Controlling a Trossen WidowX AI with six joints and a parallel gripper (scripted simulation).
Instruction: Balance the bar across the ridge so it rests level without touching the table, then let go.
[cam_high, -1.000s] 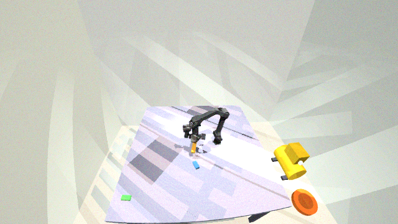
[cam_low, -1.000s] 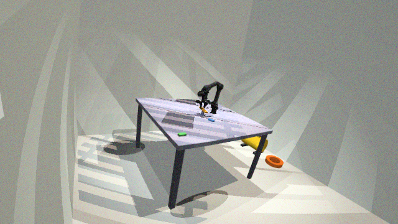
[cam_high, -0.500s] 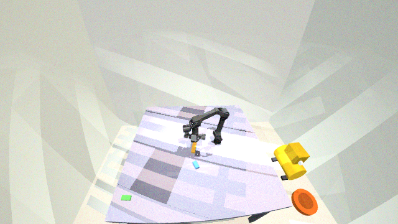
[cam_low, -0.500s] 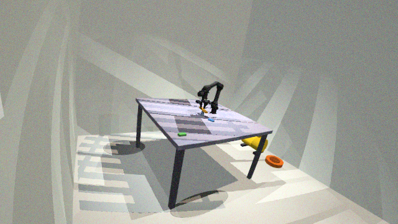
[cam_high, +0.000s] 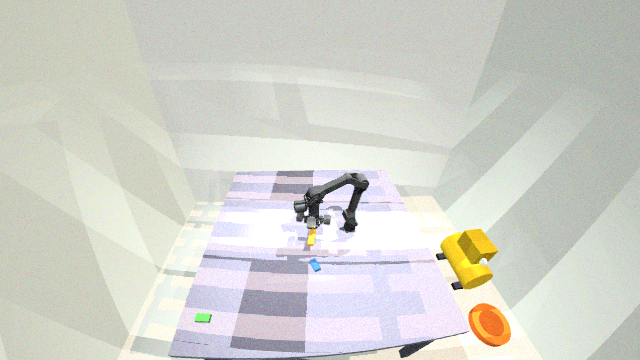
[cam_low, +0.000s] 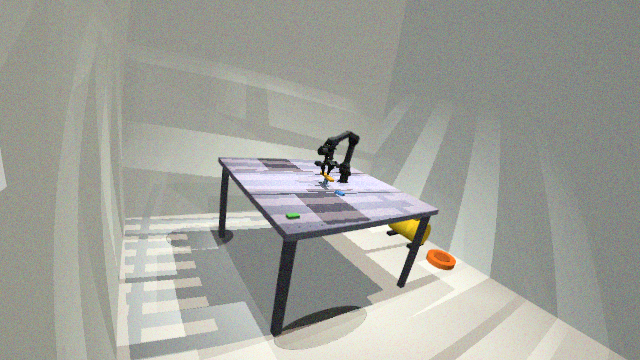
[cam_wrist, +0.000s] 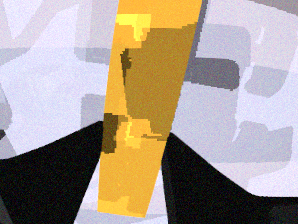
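My gripper tip is 3 cm to the right of the yellow bar and 1 cm short of it. Also, from my gripper tip: green block: 51 cm ahead, 46 cm to the left, 6 cm below; then blue block: 20 cm to the left, 6 cm below.
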